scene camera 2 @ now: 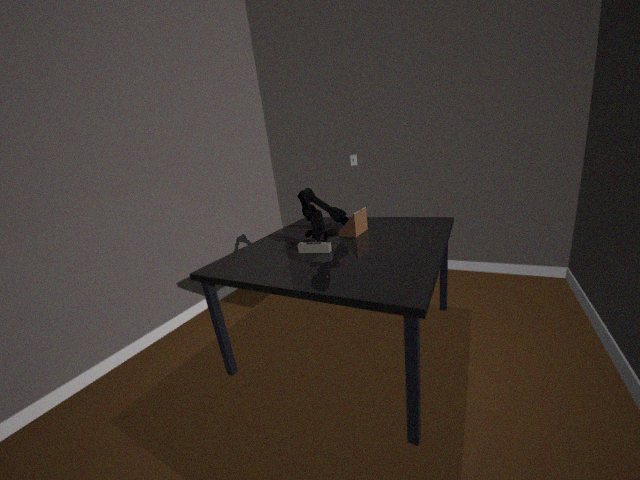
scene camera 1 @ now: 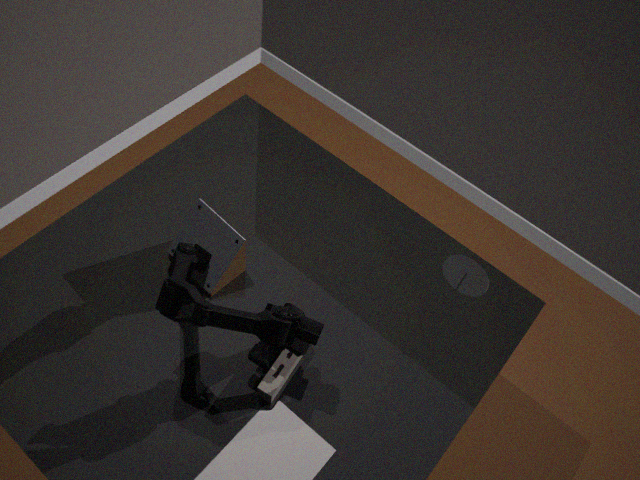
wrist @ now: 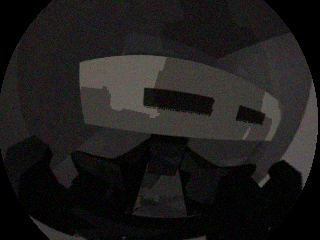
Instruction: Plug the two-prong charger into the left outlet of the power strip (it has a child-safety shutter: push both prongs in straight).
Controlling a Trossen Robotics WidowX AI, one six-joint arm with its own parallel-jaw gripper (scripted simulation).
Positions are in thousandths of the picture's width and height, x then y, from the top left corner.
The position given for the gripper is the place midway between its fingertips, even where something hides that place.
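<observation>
A dark charger (wrist: 517, 635) is part of the scene, and so is the gripper (scene camera 1: 427, 722), (wrist: 511, 598).
</observation>
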